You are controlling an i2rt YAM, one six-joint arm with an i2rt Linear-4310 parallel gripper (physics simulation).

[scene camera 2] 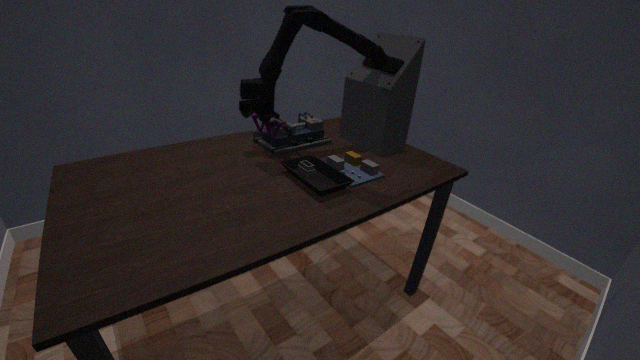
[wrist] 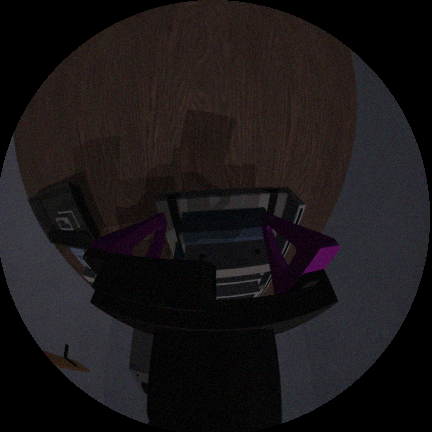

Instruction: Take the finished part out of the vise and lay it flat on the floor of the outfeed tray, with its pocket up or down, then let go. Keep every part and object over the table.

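Places are measured from the arm's base along level axes (x ahead, y left, z up), in centimetres.
Pixels of known places: gripper, fingertip midpoint: (scene camera 2: 266,135) (wrist: 213,217); arm's base at its link origin: (scene camera 2: 382,63).
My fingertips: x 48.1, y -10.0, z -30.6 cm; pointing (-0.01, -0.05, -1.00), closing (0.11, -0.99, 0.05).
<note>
Ahead of a thing's pixels: the offset from my fingertips to its top centre.
My gripper (scene camera 2: 266,133) (wrist: 213,217) is open, its magenta fingers spread over the end of the vise @[dx -14.6, dy -4.2, dz +3.4 cm] (scene camera 2: 300,136) (wrist: 225,255), with nothing between them. The finished part @[dx -7.6, dy -3.0, dz +5.0 cm] (wrist: 239,289), a grey block with a rectangular pocket facing up, shows in the wrist view in the vise, nearer the palm than the fingertips and partly hidden by the gripper body. In the scene view the part is too dark and small to make out clearly. The black outfeed tray (scene camera 2: 327,183) (wrist: 75,197) lies beside the vise. A similar pocketed part @[dx -4.4, dy +26.5, dz -1.8 cm] (scene camera 2: 306,164) (wrist: 65,221) is in it.
A light-blue plate @[dx -21.5, dy +30.1, dz -5.7 cm] (scene camera 2: 359,178) with two grey blocks @[dx -16.9, dy +26.1, dz -2.1 cm] (scene camera 2: 335,161) @[dx -26.7, dy +34.3, dz -2.1 cm] (scene camera 2: 370,167) and a yellow block @[dx -25.8, dy +25.3, dz -2.1 cm] (scene camera 2: 353,158) adjoins the tray. A tall grey cabinet (scene camera 2: 367,110) stands behind it on the table, near the vise. The table's far edge runs close behind the vise.
</note>
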